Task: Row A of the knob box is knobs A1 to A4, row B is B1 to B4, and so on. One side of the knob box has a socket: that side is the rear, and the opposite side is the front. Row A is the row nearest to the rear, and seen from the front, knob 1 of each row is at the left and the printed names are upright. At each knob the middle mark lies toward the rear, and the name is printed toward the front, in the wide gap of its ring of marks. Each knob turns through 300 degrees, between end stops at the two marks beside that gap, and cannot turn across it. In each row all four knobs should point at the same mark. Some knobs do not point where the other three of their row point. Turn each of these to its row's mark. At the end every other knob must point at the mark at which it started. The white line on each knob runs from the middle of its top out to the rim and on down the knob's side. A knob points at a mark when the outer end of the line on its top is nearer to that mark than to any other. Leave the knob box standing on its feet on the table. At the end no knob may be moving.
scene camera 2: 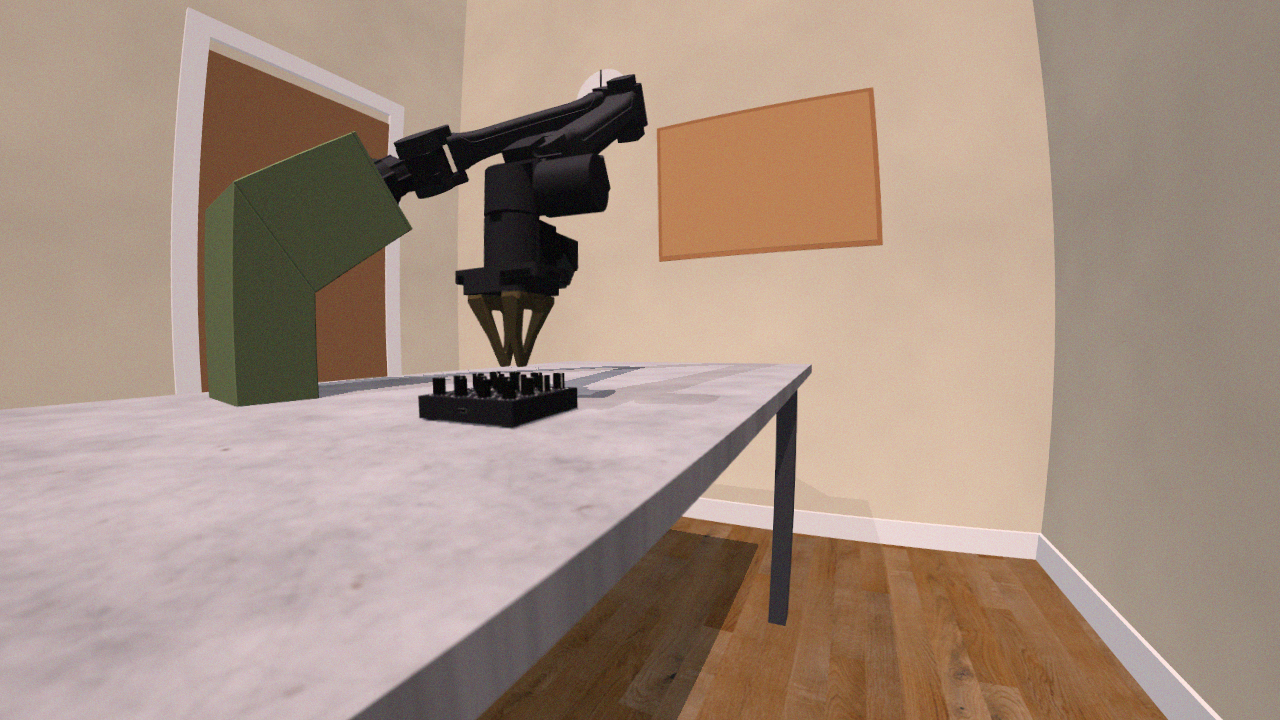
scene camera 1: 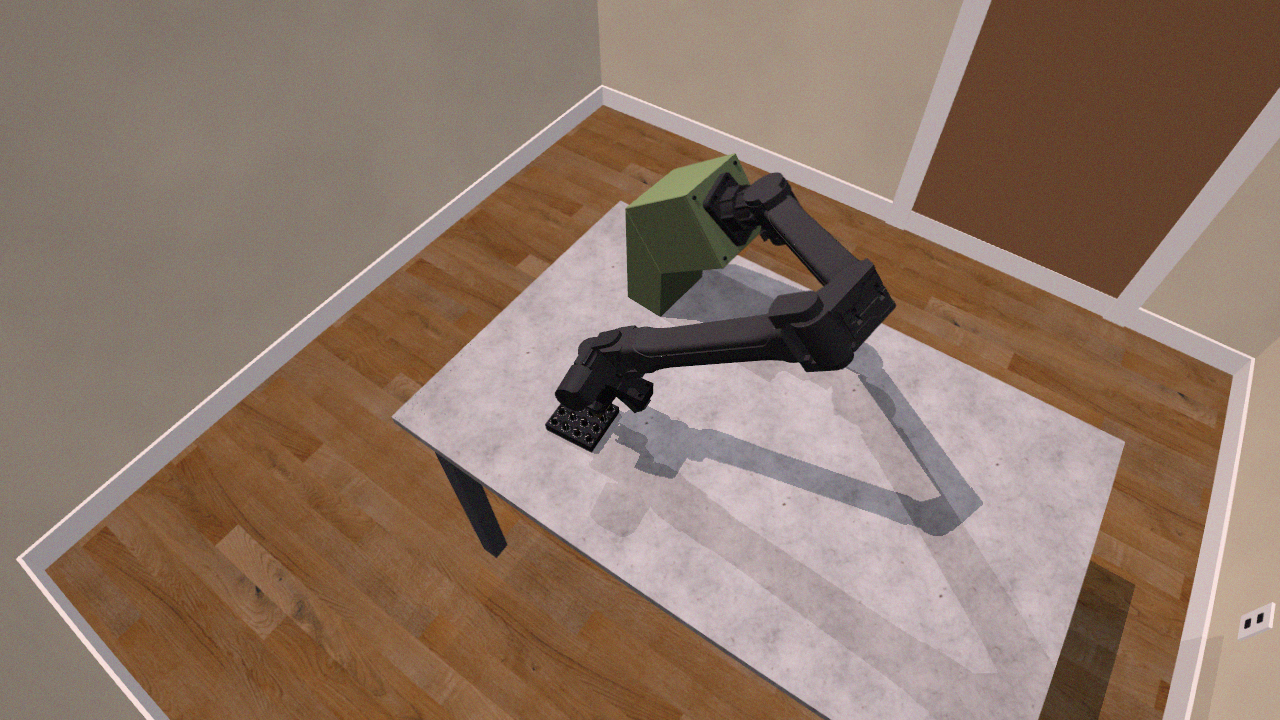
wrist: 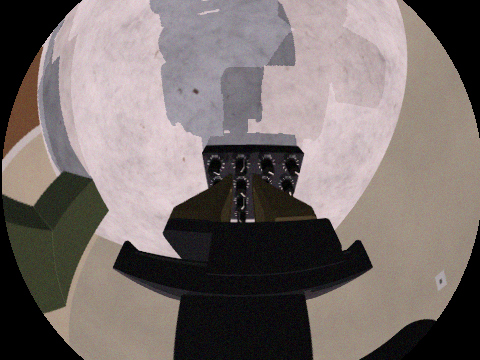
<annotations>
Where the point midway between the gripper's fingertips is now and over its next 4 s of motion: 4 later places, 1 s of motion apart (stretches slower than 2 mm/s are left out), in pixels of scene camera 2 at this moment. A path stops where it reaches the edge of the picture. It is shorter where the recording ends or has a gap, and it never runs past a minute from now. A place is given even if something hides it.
My gripper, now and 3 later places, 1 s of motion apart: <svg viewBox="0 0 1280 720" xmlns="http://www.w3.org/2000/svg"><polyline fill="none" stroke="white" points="513,366 510,378 512,350 512,283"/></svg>
</annotations>
